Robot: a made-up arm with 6 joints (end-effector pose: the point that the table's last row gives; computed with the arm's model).
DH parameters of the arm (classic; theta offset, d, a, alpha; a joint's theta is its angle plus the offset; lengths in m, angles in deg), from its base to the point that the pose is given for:
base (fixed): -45 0 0.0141 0
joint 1: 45 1 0.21 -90
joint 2: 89.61 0 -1.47 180
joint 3: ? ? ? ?
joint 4: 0 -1.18 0.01 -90
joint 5: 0 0.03 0.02 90
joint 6: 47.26 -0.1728 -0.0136 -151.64
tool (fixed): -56.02 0.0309 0 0
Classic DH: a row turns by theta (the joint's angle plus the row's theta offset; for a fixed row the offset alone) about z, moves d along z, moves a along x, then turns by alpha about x.
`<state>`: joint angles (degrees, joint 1 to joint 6).
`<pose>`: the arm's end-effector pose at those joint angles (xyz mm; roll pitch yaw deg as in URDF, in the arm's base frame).
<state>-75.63 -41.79 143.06 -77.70 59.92 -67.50</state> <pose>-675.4 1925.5 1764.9 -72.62 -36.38 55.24</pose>
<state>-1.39 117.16 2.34 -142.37 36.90 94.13</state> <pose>1099.0 -105.2 -953.0 130.82 -60.91 -75.03</pose>
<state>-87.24 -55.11 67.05 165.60 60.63 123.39</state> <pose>-45.4 1760.9 2890.2 -15.01 35.60 -136.18</pose>
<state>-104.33 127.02 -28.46 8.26 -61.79 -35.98</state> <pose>-138.4 -234.1 -450.0 66.97 1.28 -156.91</pose>
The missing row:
joint 3: -0.39 0.02 -0.23 90
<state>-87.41 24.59 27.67 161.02 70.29 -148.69</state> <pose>176.4 -2093.0 2496.0 -131.68 -19.95 -150.97</pose>
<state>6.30 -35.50 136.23 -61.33 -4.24 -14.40</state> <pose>-2019.8 -248.6 2204.1 53.81 -49.40 -31.71</pose>
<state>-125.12 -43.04 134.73 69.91 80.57 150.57</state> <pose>1313.0 1593.8 1805.2 -68.92 -66.09 -127.95</pose>
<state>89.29 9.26 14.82 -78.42 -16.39 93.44</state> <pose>-31.0 1767.1 2786.6 -60.33 -22.77 -10.94</pose>
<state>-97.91 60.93 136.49 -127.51 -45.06 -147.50</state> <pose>-54.4 -1532.4 3053.5 58.38 32.35 102.05</pose>
